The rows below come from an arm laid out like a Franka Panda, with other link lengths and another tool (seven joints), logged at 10 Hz.
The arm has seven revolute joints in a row. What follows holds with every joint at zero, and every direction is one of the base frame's.
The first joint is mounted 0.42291 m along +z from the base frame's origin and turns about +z.
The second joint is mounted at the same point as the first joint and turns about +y.
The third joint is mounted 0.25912 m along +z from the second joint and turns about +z.
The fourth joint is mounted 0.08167 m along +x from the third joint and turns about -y.
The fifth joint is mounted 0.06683 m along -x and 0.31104 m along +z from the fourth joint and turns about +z.
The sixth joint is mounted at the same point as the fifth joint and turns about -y.
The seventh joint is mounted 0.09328 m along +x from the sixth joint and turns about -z.
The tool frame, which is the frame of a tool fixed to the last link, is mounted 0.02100 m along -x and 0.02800 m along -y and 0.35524 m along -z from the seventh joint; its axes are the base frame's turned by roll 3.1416, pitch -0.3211 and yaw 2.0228 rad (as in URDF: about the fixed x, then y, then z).
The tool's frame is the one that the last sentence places.
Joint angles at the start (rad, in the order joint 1, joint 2, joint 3, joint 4, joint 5, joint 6, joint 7): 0.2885, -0.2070, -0.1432, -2.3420, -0.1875, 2.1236, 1.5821
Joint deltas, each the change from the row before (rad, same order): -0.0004, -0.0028, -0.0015, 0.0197, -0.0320, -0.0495, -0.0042; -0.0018, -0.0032, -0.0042, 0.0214, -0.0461, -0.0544, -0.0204; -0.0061, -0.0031, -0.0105, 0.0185, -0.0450, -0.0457, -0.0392; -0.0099, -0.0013, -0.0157, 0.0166, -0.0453, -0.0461, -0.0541; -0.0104, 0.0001, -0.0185, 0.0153, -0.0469, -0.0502, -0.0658; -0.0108, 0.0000, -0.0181, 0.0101, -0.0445, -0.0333, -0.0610; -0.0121, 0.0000, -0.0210, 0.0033, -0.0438, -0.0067, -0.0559; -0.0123, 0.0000, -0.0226, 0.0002, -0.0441, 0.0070, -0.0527; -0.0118, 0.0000, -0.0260, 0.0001, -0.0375, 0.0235, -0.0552; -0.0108, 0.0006, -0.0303, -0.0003, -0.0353, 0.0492, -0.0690
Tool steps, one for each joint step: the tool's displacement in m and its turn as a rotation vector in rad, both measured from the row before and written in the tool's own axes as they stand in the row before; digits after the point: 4 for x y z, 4 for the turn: -0.0108, 0.0070, -0.0083, -0.0091, -0.0375, -0.0185; -0.0154, 0.0121, -0.0100, -0.0130, -0.0468, -0.0366; -0.0180, 0.0152, -0.0092, -0.0088, -0.0435, -0.0416; -0.0236, 0.0158, -0.0083, -0.0005, -0.0497, -0.0442; -0.0286, 0.0140, -0.0080, 0.0094, -0.0579, -0.0491; -0.0260, 0.0128, -0.0056, 0.0072, -0.0477, -0.0441; -0.0224, 0.0145, -0.0023, -0.0011, -0.0324, -0.0399; -0.0210, 0.0150, -0.0007, -0.0057, -0.0259, -0.0385; -0.0174, 0.0162, 0.0006, -0.0096, -0.0116, -0.0391; -0.0136, 0.0210, 0.0016, -0.0197, 0.0037, -0.0555
